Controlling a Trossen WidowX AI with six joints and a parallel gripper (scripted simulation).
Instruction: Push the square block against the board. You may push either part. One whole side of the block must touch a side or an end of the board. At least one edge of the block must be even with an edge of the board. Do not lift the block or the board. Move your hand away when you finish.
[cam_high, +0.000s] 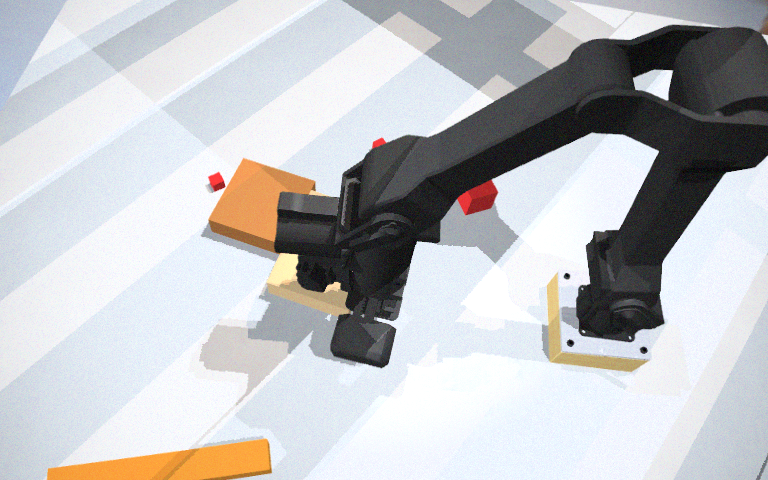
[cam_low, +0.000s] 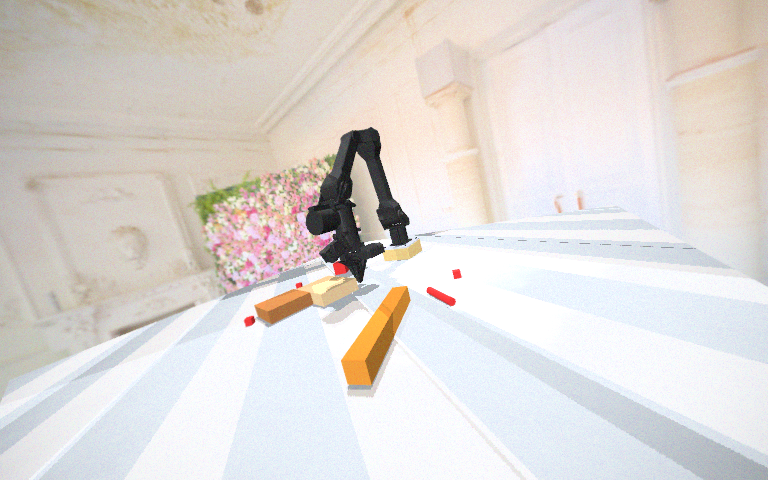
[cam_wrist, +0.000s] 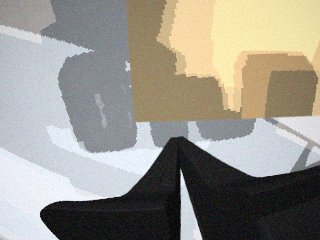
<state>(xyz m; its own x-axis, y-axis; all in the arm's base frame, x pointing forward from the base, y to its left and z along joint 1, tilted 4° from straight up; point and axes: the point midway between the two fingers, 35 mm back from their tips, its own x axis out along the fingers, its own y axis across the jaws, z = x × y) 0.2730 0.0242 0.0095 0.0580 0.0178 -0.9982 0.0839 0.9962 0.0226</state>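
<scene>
The pale cream board is 7 cm ahead of my gripper tip, 6 cm to the right of it and 1 cm above it. Round my gripper tip: long orange bar 19 cm ahead, 22 cm to the left, 1 cm above; then brown block 16 cm ahead, 11 cm to the right, 1 cm above.
</scene>
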